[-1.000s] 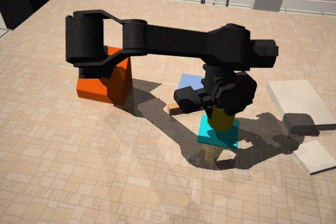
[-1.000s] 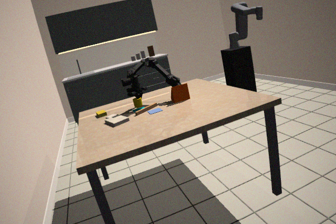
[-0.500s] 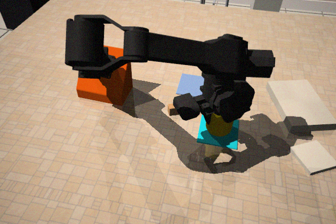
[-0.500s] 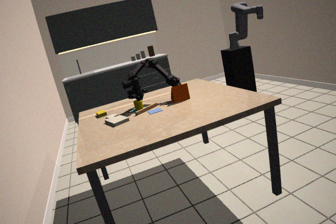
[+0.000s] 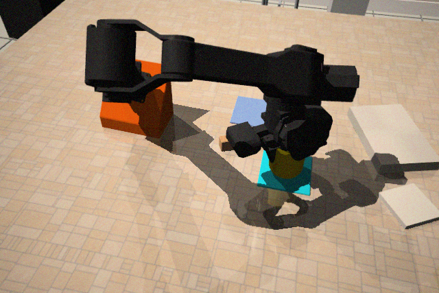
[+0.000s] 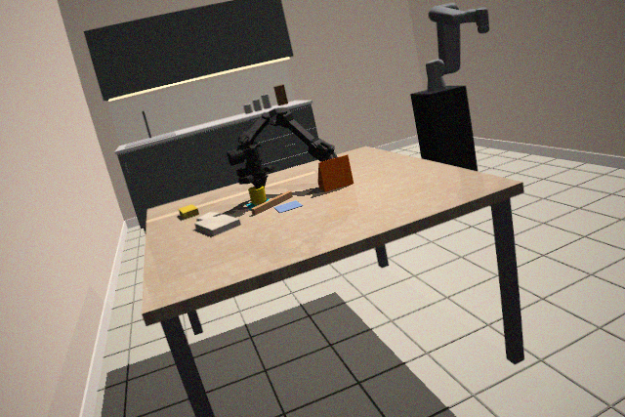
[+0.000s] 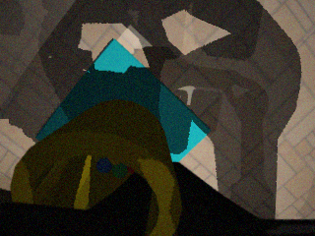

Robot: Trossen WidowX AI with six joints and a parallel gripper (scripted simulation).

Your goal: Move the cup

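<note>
The cup is 2 cm to the left of my gripper tip, 2 cm ahead of it and 1 cm below it. From my gripper tip the other things lie so: light blue pad 18 cm to the left, 8 cm behind, 5 cm below; wooden bar 10 cm to the left, 4 cm below, 3 cm behind; cyan pad 5 cm below, 2 cm to the left, 2 cm ahead.
</note>
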